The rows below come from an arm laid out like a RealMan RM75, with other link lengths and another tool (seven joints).
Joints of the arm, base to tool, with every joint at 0 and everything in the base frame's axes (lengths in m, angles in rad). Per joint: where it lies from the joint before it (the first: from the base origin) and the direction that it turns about. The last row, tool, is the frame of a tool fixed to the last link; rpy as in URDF.
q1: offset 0 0 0.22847 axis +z
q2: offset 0 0 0 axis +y
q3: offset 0 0 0.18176 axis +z
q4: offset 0 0 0 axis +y
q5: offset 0 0 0.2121 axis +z
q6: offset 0 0 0 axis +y
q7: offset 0 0 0.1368 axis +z
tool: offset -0.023 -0.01 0.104 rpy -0.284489 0 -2.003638
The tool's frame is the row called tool.
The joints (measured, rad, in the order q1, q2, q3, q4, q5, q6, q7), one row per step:
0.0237, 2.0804, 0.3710, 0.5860, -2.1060, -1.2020, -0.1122
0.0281, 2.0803, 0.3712, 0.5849, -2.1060, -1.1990, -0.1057
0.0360, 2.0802, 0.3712, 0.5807, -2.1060, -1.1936, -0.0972
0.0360, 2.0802, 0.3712, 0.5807, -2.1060, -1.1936, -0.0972
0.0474, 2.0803, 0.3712, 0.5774, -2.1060, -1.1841, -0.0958
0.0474, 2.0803, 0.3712, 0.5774, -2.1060, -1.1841, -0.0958
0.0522, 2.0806, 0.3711, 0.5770, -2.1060, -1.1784, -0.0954
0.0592, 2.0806, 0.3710, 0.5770, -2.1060, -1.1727, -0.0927
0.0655, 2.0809, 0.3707, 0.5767, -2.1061, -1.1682, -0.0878
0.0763, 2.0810, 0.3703, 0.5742, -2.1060, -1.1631, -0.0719
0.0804, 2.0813, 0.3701, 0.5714, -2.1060, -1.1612, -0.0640
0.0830, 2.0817, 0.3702, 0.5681, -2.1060, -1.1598, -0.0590
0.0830, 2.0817, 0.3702, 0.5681, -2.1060, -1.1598, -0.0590
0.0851, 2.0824, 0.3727, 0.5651, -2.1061, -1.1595, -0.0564
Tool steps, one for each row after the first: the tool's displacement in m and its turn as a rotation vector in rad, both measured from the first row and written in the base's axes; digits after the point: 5 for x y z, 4 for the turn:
-0.00033, 0.00095, -0.00048, -0.0032, 0.0044, 0.0008
-0.00042, 0.00246, -0.00143, -0.0093, 0.0072, 0.0024
-0.00042, 0.00246, -0.00143, -0.0093, 0.0072, 0.0024
-0.00148, 0.00470, -0.00330, -0.0178, 0.0032, 0.0074
-0.00148, 0.00470, -0.00330, -0.0178, 0.0032, 0.0074
-0.00210, 0.00564, -0.00453, -0.0226, 0.0020, 0.0091
-0.00333, 0.00710, -0.00569, -0.0277, 0.0031, 0.0124
-0.00452, 0.00836, -0.00671, -0.0324, 0.0066, 0.0152
-0.00595, 0.01054, -0.00770, -0.0392, 0.0180, 0.0184
-0.00599, 0.01128, -0.00808, -0.0423, 0.0226, 0.0185
-0.00556, 0.01172, -0.00832, -0.0444, 0.0243, 0.0179
-0.00556, 0.01172, -0.00832, -0.0444, 0.0243, 0.0179
-0.00511, 0.01246, -0.00785, -0.0432, 0.0247, 0.0170

